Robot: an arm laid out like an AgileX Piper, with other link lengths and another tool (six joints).
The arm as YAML. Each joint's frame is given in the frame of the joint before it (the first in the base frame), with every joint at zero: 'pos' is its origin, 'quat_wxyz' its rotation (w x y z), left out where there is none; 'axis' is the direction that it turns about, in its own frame. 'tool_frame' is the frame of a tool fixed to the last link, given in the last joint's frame.
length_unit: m
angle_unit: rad
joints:
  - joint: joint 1
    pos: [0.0, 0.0, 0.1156]
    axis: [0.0, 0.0, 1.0]
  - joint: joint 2
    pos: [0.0, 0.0, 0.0]
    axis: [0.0, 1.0, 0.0]
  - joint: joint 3
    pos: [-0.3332, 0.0, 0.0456]
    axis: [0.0, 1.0, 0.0]
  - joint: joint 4
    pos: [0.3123, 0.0, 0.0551]
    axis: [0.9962, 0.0, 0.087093]
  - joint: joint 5
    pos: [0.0, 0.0, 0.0]
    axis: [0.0, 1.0, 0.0]
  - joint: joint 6
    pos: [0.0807, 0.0, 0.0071]
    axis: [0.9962, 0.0, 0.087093]
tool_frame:
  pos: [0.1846, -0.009, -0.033]
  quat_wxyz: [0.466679, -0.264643, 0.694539, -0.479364]
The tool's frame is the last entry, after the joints.
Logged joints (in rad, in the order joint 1, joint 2, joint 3, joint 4, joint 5, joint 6), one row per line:
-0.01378, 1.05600, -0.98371, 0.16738, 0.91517, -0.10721
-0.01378, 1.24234, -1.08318, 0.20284, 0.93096, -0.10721
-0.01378, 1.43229, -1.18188, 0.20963, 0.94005, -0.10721
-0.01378, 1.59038, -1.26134, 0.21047, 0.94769, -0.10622
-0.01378, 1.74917, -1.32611, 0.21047, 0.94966, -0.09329
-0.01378, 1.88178, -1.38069, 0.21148, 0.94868, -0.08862
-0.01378, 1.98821, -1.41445, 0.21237, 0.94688, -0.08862
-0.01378, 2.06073, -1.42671, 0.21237, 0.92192, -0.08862
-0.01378, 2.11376, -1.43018, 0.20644, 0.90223, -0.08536
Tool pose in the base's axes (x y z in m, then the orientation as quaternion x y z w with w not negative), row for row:
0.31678, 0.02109, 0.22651, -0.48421, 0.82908, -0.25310, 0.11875
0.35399, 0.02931, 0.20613, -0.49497, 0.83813, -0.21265, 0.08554
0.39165, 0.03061, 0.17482, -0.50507, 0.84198, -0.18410, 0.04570
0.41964, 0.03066, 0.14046, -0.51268, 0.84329, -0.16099, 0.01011
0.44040, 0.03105, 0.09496, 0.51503, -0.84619, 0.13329, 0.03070
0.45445, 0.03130, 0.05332, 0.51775, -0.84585, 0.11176, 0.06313
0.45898, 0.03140, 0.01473, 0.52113, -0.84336, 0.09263, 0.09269
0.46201, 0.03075, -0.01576, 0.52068, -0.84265, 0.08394, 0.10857
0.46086, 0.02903, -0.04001, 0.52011, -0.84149, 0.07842, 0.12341
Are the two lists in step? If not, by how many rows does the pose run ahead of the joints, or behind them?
They are in step.
